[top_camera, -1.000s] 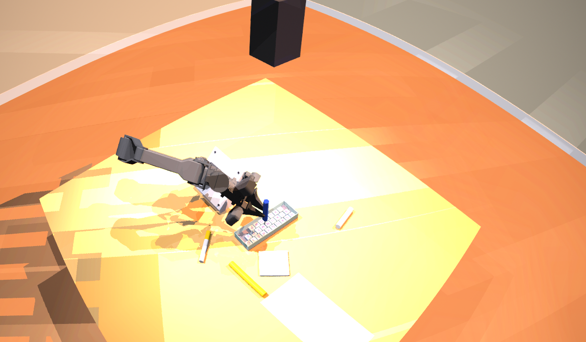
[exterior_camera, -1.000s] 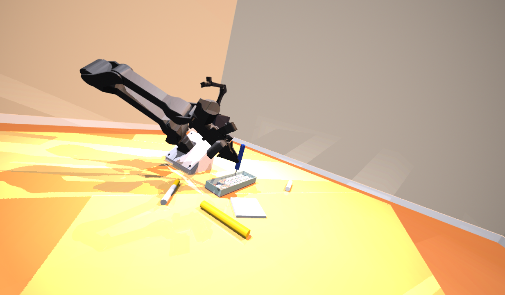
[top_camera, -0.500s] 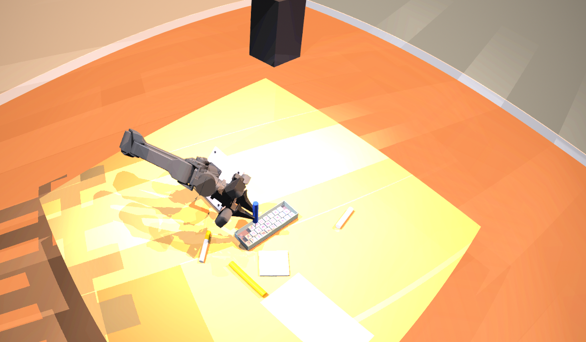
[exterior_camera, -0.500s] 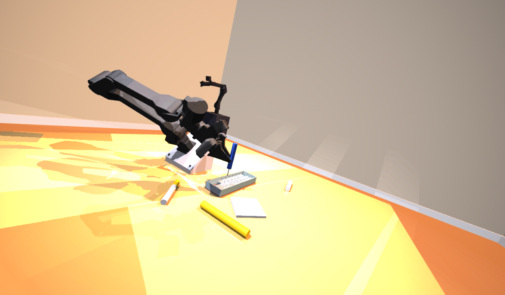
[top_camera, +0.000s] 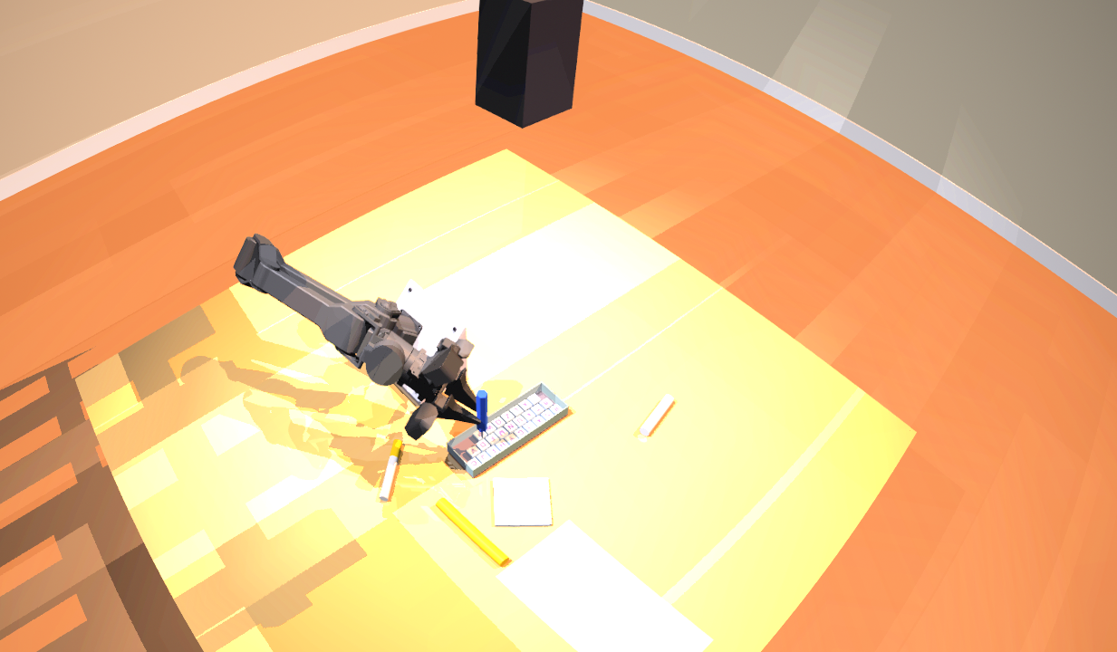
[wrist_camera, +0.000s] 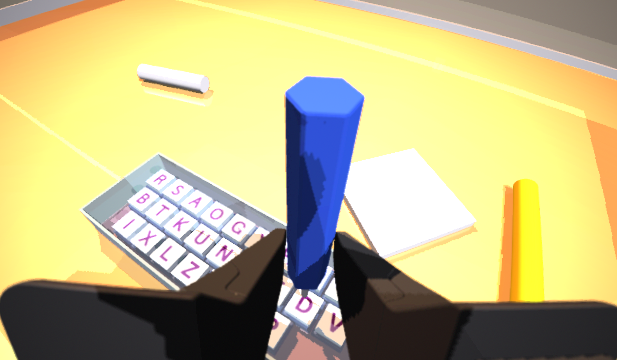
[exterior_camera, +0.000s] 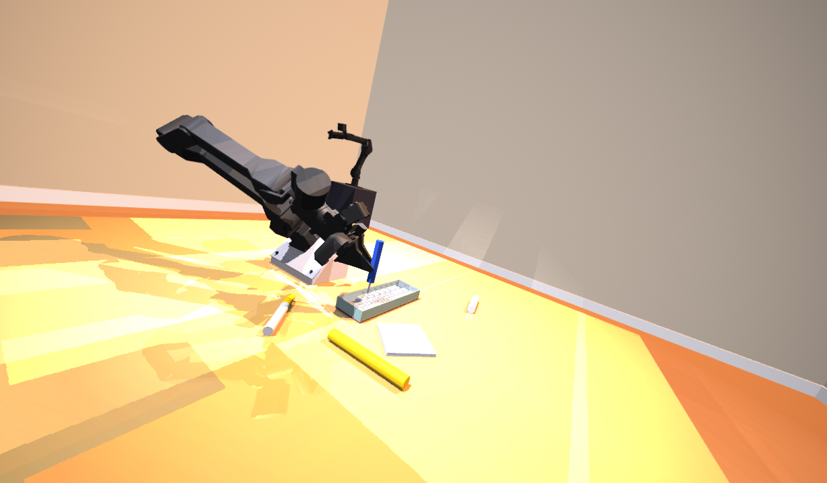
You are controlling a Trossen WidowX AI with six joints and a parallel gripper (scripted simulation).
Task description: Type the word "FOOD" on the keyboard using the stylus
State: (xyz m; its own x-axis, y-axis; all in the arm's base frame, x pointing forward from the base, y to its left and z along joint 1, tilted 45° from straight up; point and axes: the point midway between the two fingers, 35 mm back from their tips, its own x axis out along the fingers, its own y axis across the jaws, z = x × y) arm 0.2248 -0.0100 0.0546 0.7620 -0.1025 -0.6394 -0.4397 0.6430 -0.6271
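Right now my gripper tip is 12 cm short of the white pad, 9 cm above it and 3 cm to the left of it. The rest, counted from my gripper tip: blue stylus: 2 cm below; then white-and-yellow marker: 14 cm to the right, 8 cm below, 8 cm behind; then yellow cylinder: 13 cm to the right, 11 cm ahead, 8 cm below.
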